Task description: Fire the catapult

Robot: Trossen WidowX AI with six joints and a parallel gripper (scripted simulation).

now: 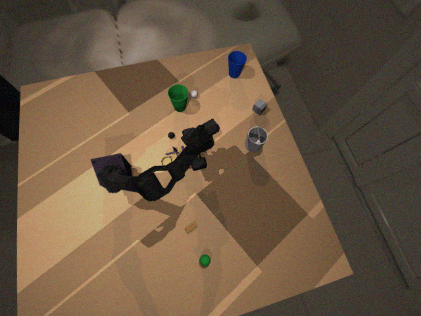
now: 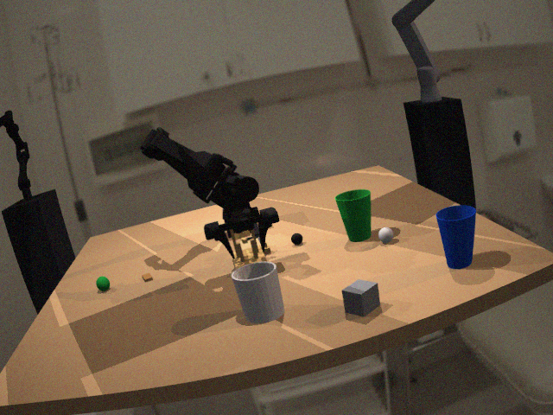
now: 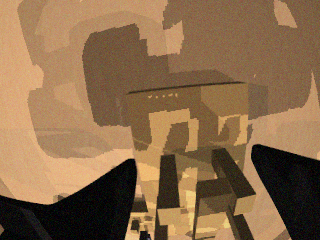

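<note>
My gripper tip is now 13 cm to the right of the black ball, 9 cm past it and 2 cm above it. Round my gripper tip: green cup 29 cm to the left, 3 cm behind; then white mug 29 cm ahead, 2 cm to the left; then catapult 7 cm behind, 2 cm above, 1 cm to the left.
</note>
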